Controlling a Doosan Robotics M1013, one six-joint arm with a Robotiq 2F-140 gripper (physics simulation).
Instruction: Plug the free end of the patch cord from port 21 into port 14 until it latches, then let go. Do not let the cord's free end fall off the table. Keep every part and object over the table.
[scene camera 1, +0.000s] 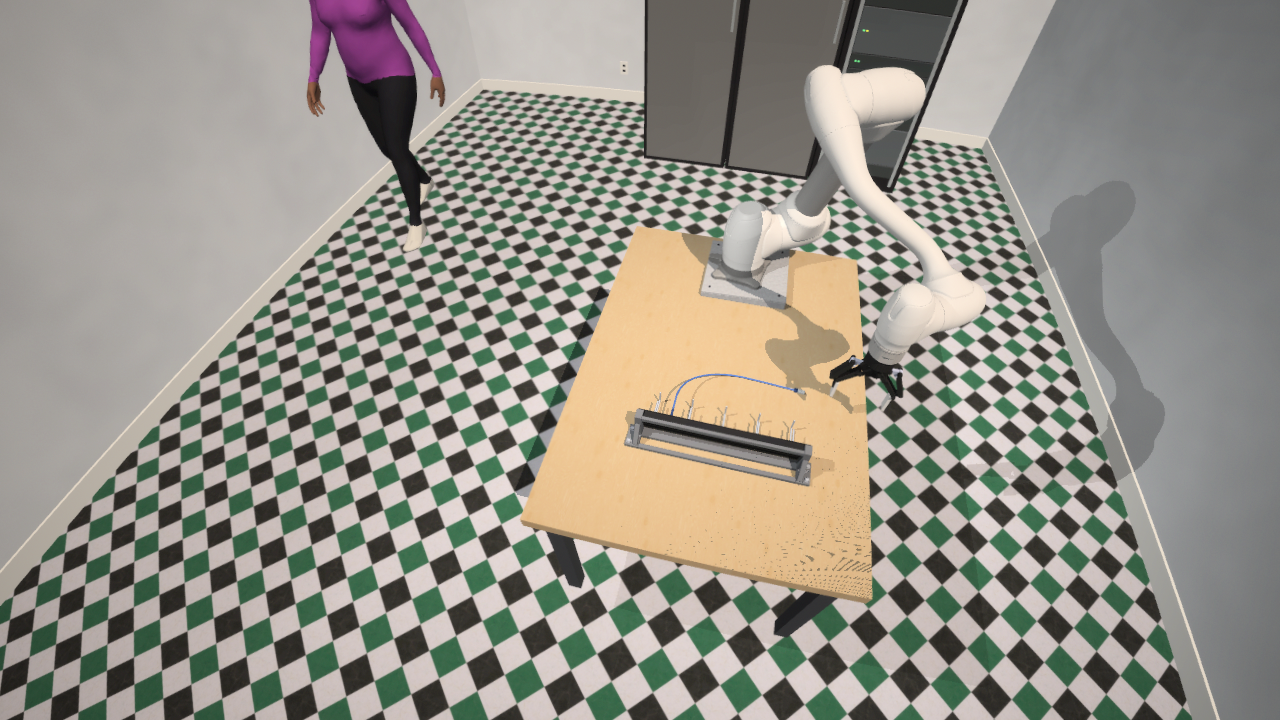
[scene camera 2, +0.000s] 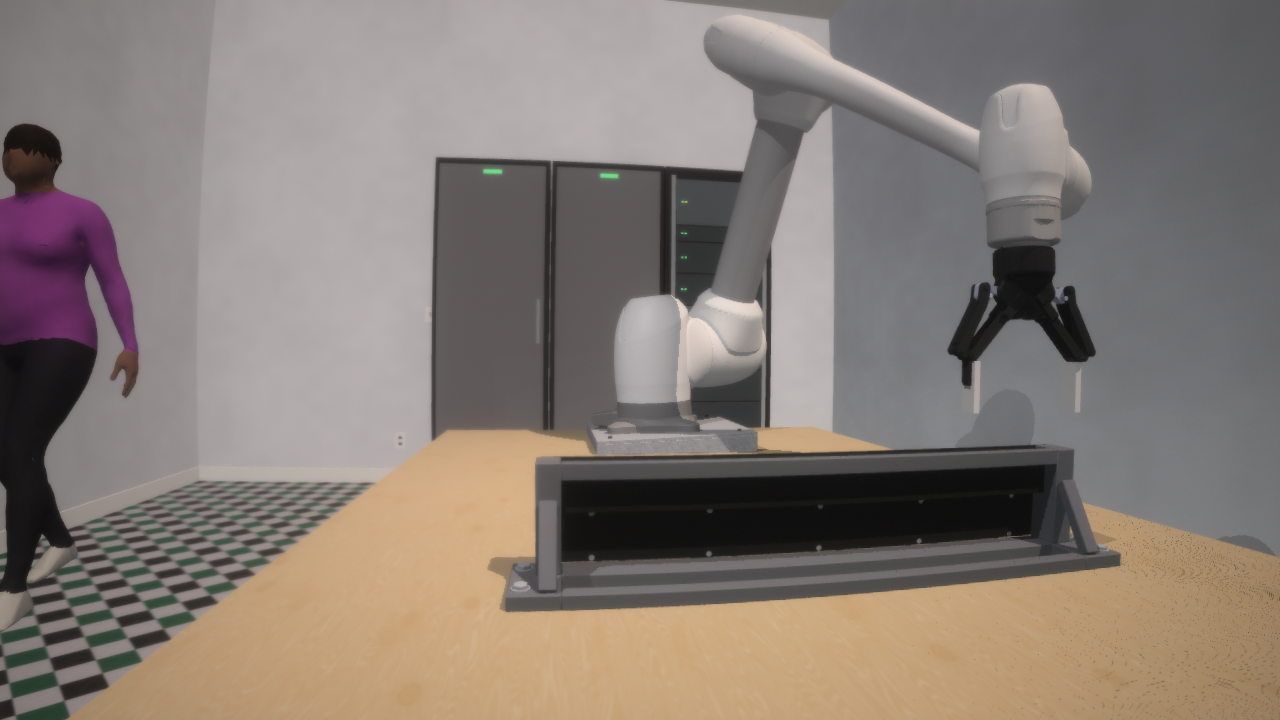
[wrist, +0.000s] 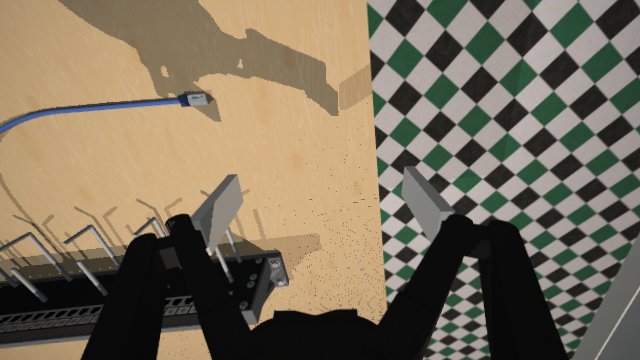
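Seen in the pictures: gripper, fingertip midpoint: (scene camera 1: 856, 400) (scene camera 2: 1021, 411) (wrist: 320, 184); arm's base, link origin: (scene camera 1: 741, 269) (scene camera 2: 654, 426).
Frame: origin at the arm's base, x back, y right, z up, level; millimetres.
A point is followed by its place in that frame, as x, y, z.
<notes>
The blue patch cord (scene camera 1: 735, 376) @(-477, -135, -27) (wrist: 100, 106) @(-458, -225, -26) arcs from the rear side of the patch panel (scene camera 1: 716, 432) @(-758, -158, 70) (scene camera 2: 805, 461) @(-767, -148, 67) (wrist: 125, 285) across the table. Its free end, a clear plug (scene camera 1: 801, 393) @(-451, -346, -28) (wrist: 197, 99) @(-444, -344, -23) with a dark blue boot, lies on the table top near the right edge. My gripper (scene camera 1: 860, 395) @(-496, -492, 83) (scene camera 2: 1026, 387) @(-496, -492, 83) (wrist: 320, 184) @(-496, -492, 83) is wide open and empty. It hangs above the table's right edge, one finger over the table and the other past the edge, apart from the plug. Port numbers cannot be read. In the wrist view my left finger hides part of the panel.
Several wire cable guides (scene camera 1: 757, 424) @(-630, -252, -14) (wrist: 92, 245) stand up from the panel on the cord's side. The table (scene camera 1: 698, 528) @(-990, -205, -32) (scene camera 2: 375, 644) @(-910, 147, -32) (wrist: 300, 150) @(-506, -464, -32) ends close to the plug's right. A person in purple (scene camera 1: 368, 44) (scene camera 2: 58, 259) stands on the floor at the left. Tall cabinets (scene camera 1: 689, 80) (scene camera 2: 492, 295) stand behind the arm.
</notes>
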